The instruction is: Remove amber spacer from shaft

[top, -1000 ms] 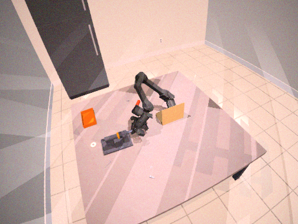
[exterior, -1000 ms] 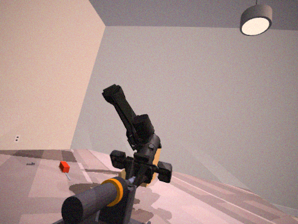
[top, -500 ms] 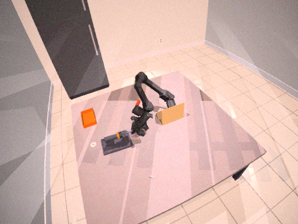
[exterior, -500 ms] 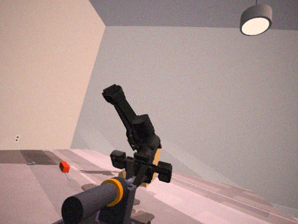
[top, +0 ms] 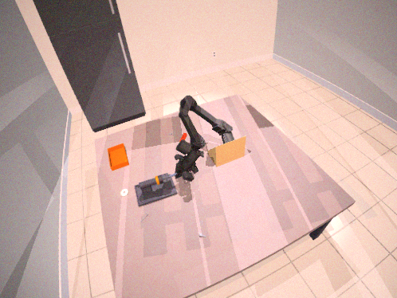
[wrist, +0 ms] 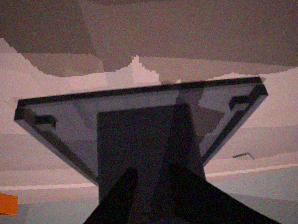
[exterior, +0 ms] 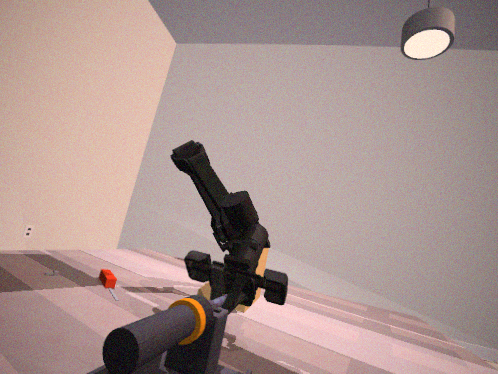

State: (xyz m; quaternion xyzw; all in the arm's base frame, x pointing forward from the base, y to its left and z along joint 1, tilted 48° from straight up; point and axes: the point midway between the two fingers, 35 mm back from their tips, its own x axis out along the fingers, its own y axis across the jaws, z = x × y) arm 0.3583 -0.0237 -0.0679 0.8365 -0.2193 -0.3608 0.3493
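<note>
Now: gripper tip 100 mm short of the amber spacer, 10 mm to the left of it and 20 mm below it. From my gripper tip the other things lie so: screw 20 mm ahead, 370 mm to the left, 50 mm below; then red-handled tool 170 mm behind, 300 mm to the right, 50 mm below; then white ring 310 mm ahead, 90 mm to the right, 50 mm below.
</note>
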